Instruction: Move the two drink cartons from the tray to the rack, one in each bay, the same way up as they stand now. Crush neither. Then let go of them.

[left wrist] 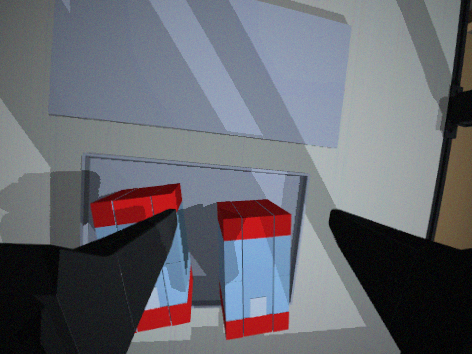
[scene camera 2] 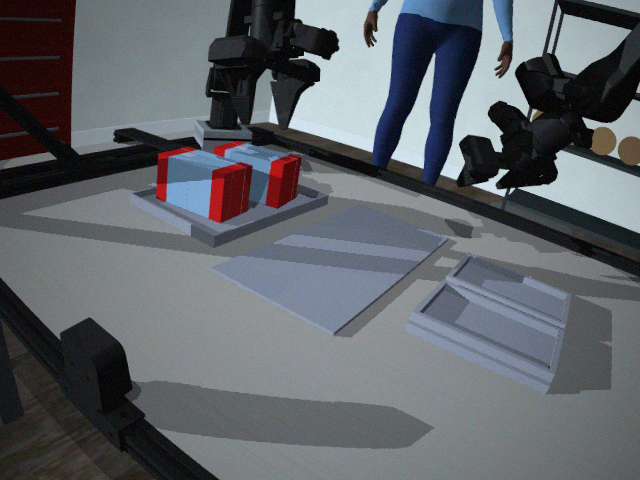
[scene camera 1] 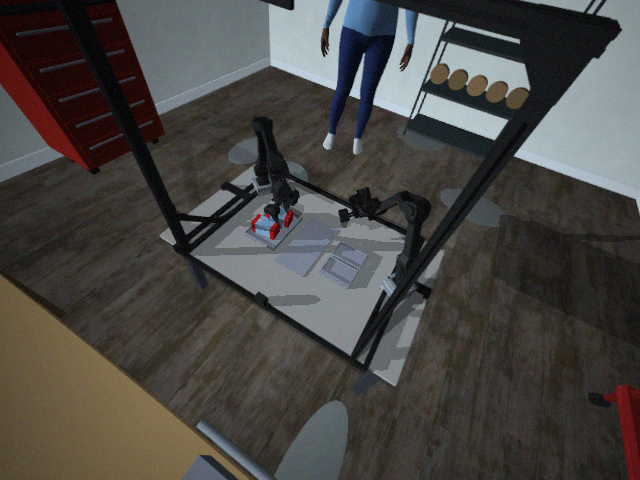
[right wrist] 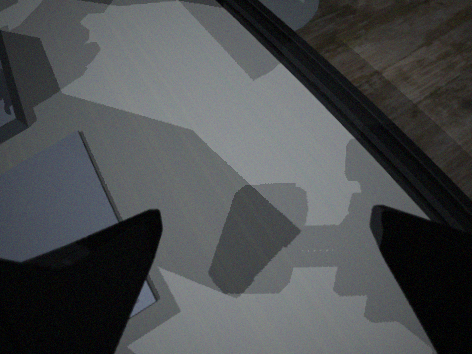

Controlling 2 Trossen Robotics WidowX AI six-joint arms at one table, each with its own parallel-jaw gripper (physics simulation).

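Places are measured from the left arm's base along level axes (x ahead, y left, z up), in metres.
Pixels of known places: left gripper, fingertip midpoint: (left wrist: pixel 253 216) (scene camera 2: pixel 265 127) (scene camera 1: pixel 281 217); right gripper, fingertip midpoint: (scene camera 2: pixel 477 185) (scene camera 1: pixel 348 212) (right wrist: pixel 265 218); left arm's base, origin of the base link: (scene camera 2: pixel 222 126) (scene camera 1: pixel 263 181).
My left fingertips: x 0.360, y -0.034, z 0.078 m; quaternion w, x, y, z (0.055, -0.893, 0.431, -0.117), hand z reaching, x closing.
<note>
Ahead of a thing's pixels: the offset from my left fingertips to its top centre.
A front carton {dx -0.049, dy -0.065, dz -0.060 m} (scene camera 1: pixel 265 227) (scene camera 2: pixel 188 180) (left wrist: pixel 257 270) and a back carton {dx -0.095, dy +0.027, dz -0.060 m} (scene camera 1: pixel 281 214) (scene camera 2: pixel 260 180) (left wrist: pixel 177 280), light blue with red ends, stand side by side with a gap in the grey tray {dx -0.068, dy -0.012, dz -0.118 m} (scene camera 1: pixel 260 241) (scene camera 2: pixel 268 220) (left wrist: pixel 240 182). The left wrist view shows the back carton slightly turned. My left gripper (scene camera 2: pixel 265 124) (left wrist: pixel 253 216) is open and empty above the cartons; its left finger partly hides the back carton in the left wrist view. The two-bay rack {dx +0.279, dy +0.207, dz -0.114 m} (scene camera 1: pixel 346 261) (scene camera 2: pixel 480 351) is empty. My right gripper (scene camera 2: pixel 481 183) (right wrist: pixel 265 218) is open and empty, raised behind the rack.
A flat grey panel (scene camera 1: pixel 307 248) (scene camera 2: pixel 330 268) (left wrist: pixel 200 65) (right wrist: pixel 50 200) lies between the tray and the rack. A black block (scene camera 2: pixel 98 361) stands on the frame rail at the front left. Dark frame bars run around the table.
</note>
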